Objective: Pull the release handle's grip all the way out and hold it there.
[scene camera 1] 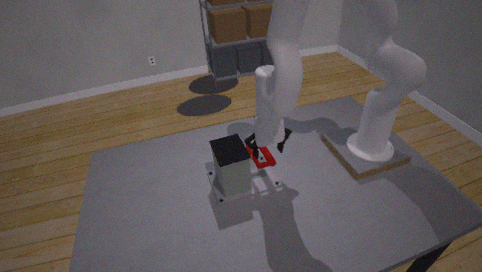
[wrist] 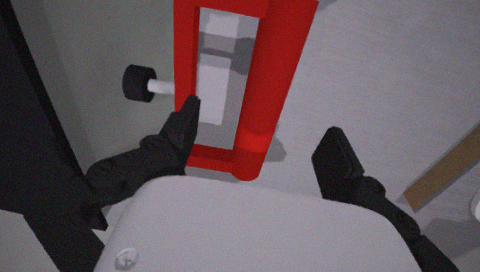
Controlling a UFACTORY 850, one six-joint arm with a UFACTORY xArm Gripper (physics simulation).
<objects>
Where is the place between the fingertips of my gripper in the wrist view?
261, 129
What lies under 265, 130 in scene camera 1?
My gripper.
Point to a pale base plate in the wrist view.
225, 45
</objects>
